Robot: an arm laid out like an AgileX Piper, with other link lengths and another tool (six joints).
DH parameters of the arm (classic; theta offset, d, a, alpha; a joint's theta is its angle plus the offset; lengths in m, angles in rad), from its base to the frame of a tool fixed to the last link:
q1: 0 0.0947 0 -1.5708
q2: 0.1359 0 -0.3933 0
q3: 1.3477 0 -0.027 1.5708
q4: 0 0.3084 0 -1.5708
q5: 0 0 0 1.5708
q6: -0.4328 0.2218 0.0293 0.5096
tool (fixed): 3.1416 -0.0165 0 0
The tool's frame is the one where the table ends.
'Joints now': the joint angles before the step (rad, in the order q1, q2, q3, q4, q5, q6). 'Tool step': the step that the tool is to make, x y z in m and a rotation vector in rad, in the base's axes. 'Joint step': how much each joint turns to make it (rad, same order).
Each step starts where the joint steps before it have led.
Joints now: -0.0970 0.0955 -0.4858 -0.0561 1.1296 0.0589
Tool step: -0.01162 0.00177 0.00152 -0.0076 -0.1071 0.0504
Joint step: 0.0506 -0.1111 0.0000 0.0000 0.0037 0.0000
